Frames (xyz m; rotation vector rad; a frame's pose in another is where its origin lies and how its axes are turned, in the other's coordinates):
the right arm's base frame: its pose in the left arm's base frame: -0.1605 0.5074 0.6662 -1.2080 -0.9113 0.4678
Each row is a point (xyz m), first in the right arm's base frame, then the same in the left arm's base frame.
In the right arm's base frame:
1: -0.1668 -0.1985 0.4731
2: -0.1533 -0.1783 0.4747
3: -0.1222 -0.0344 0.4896
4: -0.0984 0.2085 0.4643
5: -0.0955 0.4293 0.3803
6: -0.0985 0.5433 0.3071
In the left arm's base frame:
1: -0.6664 0.5994 0.8295
2: -0.6569 0.6168 0.8154
3: -0.6295 0.6950 0.6928
4: -0.5592 0.7760 0.4721
5: -0.4571 0.7997 0.2604
6: -0.3829 0.7910 0.1473

